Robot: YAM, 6 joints.
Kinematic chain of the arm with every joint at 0, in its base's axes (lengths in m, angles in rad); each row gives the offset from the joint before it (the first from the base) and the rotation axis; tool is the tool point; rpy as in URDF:
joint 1: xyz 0 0 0.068 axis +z
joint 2: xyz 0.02 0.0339 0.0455 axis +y
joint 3: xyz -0.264 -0.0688 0 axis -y
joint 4: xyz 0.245 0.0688 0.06 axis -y
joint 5: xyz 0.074 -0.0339 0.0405 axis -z
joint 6: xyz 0.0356 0 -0.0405 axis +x
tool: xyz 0 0 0 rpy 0 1.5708 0
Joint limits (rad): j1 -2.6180..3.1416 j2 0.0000..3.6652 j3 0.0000..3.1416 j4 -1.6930..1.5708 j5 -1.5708..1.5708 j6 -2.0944..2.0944
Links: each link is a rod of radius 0.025 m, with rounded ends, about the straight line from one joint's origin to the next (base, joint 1, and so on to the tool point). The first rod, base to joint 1, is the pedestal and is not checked.
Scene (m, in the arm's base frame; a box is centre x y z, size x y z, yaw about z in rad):
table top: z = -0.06
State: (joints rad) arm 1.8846 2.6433 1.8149 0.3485 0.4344 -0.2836
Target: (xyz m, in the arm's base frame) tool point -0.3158 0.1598 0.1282
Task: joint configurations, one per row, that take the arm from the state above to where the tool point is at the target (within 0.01 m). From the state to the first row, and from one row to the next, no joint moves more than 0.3 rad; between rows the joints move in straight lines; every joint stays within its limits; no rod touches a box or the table.
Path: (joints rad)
1: 2.1614 2.3758 1.5233 0.2243 0.4326 -0.2836
2: 2.4382 2.1083 1.2316 0.1001 0.4308 -0.2836
3: 2.7150 1.8408 0.9400 -0.0241 0.4290 -0.2836

